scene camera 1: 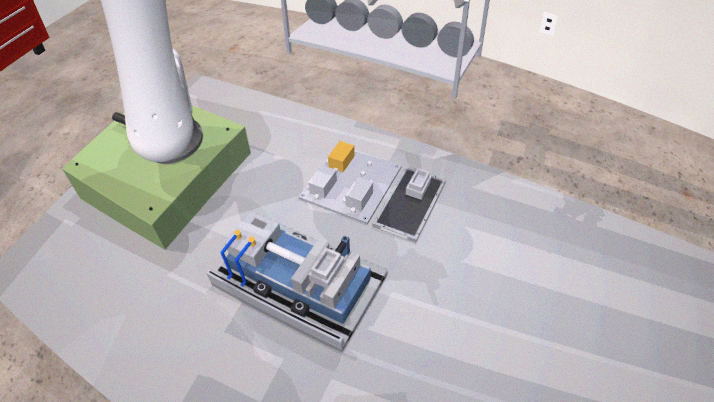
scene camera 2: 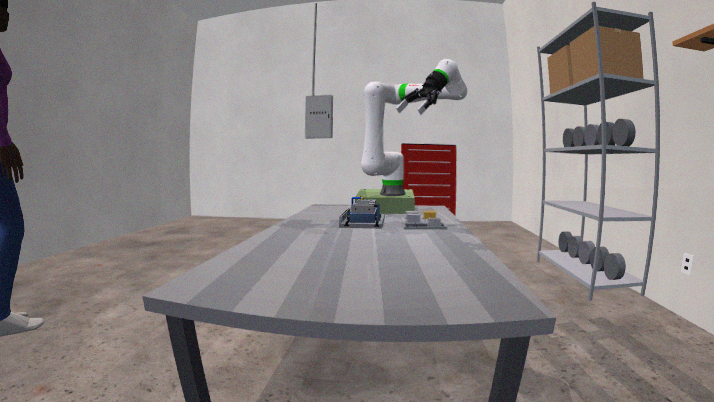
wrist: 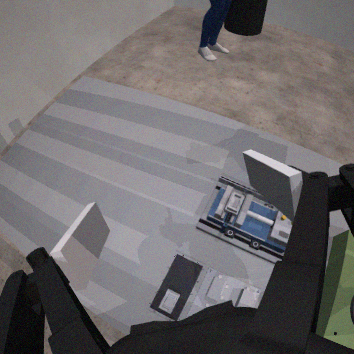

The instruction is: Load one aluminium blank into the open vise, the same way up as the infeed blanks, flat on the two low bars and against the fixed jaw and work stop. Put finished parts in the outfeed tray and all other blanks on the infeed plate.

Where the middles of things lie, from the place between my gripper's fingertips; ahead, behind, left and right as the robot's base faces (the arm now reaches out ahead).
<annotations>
My hand is 1 cm past the dark outfeed tray [scene camera 1: 402, 213], 8 cm to the right of it and 51 cm above it. From my hand the other things lie so: infeed plate [scene camera 1: 382, 172] 15 cm behind, 8 cm to the left, 51 cm below.
</annotations>
